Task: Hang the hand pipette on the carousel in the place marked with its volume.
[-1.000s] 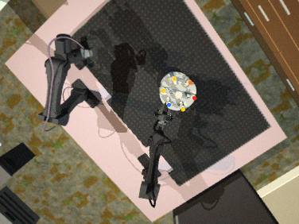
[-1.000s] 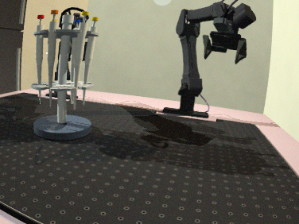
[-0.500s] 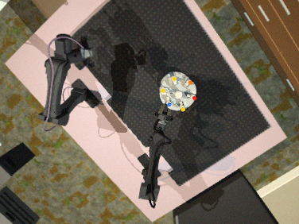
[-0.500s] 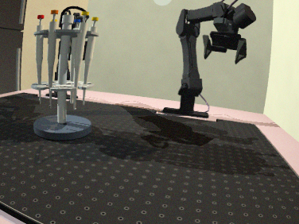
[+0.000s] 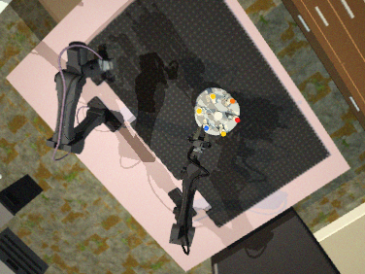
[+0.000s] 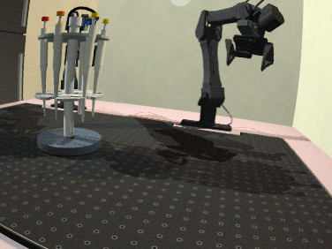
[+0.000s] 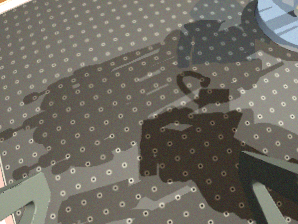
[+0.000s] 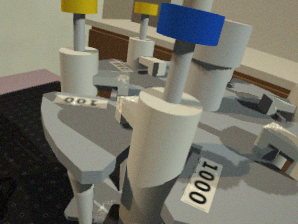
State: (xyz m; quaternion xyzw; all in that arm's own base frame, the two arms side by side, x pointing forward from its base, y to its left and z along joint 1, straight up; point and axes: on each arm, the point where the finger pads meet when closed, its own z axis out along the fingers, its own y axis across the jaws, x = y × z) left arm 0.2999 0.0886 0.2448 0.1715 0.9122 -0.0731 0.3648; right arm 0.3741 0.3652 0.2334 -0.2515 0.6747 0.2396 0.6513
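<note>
Now: the pipette 2 cm below my right hand, 1 cm to the left of it and 1 cm ahead of it.
</note>
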